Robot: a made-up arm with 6 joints.
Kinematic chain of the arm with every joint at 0, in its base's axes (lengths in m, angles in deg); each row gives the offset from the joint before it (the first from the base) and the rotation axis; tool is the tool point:
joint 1: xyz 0 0 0.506 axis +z
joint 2: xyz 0 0 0 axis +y
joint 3: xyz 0 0 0.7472 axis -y
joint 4: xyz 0 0 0 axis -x
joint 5: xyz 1.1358 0 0 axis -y
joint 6: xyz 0 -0.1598 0 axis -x
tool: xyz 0 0 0
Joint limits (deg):
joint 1: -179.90..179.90
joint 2: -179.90..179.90
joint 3: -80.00..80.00
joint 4: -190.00..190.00
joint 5: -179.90..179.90
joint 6: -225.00..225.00
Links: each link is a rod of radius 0.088 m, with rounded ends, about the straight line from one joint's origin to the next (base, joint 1, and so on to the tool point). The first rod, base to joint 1, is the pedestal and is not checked.
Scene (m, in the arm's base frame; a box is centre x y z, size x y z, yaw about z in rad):
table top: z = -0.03
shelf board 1: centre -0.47 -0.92 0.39 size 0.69 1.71 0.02 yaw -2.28
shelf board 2: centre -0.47 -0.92 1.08 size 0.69 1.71 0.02 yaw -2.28
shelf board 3: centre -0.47 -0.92 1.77 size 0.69 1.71 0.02 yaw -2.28
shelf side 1: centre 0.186 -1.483 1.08 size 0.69 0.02 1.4 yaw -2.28
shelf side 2: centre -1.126 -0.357 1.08 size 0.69 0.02 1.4 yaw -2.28
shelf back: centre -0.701 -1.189 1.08 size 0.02 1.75 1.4 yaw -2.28
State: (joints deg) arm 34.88 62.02 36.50 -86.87 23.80 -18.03
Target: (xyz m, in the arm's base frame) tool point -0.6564 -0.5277 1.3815
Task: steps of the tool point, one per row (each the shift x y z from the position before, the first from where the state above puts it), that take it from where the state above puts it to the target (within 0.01 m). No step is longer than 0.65 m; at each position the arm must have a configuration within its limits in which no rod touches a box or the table.
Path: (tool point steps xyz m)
1: 0.2000 -0.5176 0.2540
2: -0.0324 -0.5403 0.2341
3: -0.2421 -0.4563 0.2064
4: -0.3830 -0.2945 0.1727
5: -0.4309 -0.0986 0.1353
6: -0.3875 0.0820 0.0956
7: -0.2767 0.2092 0.0558
8: -0.1366 0.2636 0.0188
9: -0.0062 0.2478 -0.0144
10: -0.1444 -0.1532 0.0299
11: -0.1475 -0.1868 -0.0300

